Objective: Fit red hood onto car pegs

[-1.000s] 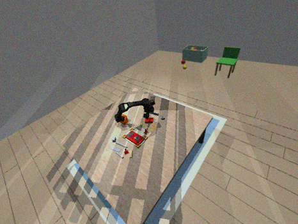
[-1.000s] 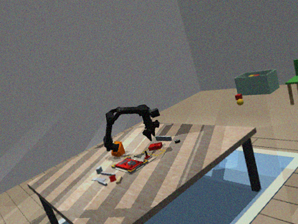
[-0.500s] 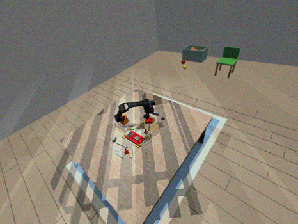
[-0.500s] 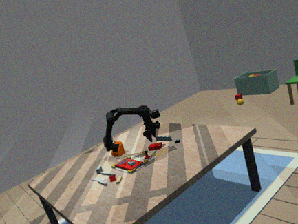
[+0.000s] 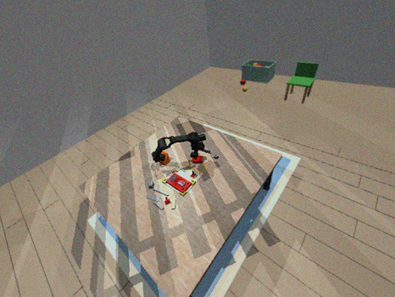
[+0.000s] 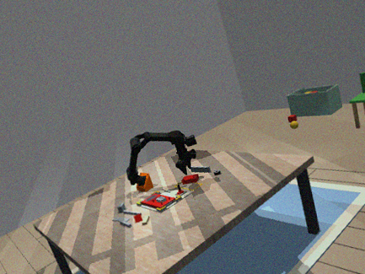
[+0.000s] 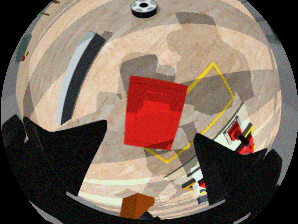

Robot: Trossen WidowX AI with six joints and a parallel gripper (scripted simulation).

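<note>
Right now the red hood is 5 cm below my gripper tip. From my gripper tip the other things lie so: yellow-edged jig (1 cm behind, 26 cm to the right, 5 cm below).
</note>
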